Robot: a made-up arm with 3 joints. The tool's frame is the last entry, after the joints.
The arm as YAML. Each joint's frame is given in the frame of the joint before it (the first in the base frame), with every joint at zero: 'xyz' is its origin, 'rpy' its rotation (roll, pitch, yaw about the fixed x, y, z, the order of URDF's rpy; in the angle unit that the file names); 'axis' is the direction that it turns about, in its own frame. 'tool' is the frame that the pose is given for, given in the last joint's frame.
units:
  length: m
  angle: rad
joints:
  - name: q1
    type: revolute
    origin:
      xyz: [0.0, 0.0, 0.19]
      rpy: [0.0, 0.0, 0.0]
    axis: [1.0, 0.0, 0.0]
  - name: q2
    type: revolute
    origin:
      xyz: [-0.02, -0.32, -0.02]
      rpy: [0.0, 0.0, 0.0]
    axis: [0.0, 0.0, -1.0]
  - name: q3
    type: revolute
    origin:
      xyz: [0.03, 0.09, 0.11]
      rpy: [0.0, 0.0, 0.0]
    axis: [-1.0, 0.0, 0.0]
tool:
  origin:
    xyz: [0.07, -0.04, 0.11]
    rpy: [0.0, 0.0, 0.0]
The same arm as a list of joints. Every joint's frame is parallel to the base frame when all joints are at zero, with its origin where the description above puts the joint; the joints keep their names.
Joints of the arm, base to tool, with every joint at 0 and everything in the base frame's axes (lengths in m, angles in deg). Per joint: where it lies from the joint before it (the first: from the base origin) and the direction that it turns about. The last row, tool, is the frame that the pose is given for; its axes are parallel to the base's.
q1: axis +x origin 0 0 0.19
q2: axis -z origin -0.02 -0.32 -0.02
q3: axis -x origin 0.03 0.09 0.11
tool: origin 0.07 -0.04 0.11

